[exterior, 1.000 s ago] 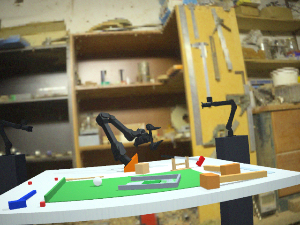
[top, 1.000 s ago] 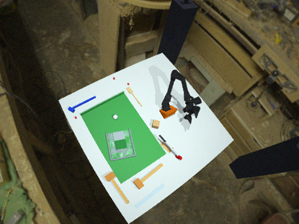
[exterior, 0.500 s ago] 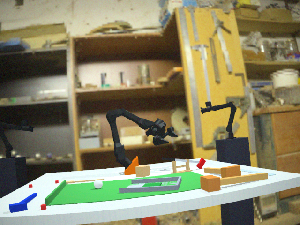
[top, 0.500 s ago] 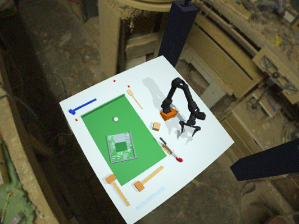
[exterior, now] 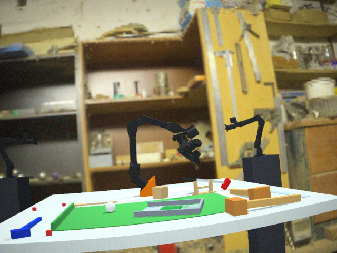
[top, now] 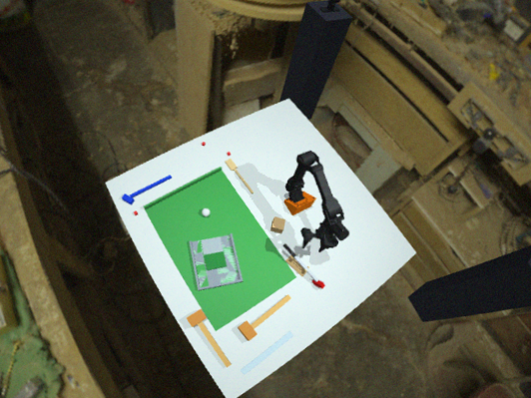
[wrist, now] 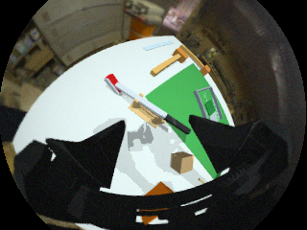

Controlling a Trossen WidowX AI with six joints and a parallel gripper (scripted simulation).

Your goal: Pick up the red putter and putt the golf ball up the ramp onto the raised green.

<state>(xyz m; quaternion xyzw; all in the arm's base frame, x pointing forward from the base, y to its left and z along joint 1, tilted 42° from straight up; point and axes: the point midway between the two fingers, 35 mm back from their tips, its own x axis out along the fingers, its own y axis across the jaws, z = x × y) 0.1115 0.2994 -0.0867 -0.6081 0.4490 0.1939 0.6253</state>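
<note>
Now: the wooden rack 130 mm below my gripper tip, 40 mm ahead of it and 20 mm to the left of it. Also, from my gripper tip: red putter: 100 mm below, 50 mm to the left, 30 mm ahead; tan block: 210 mm to the right, 130 mm below, 30 mm ahead; pale strip: 390 mm ahead, 320 mm to the left, 160 mm below.
</note>
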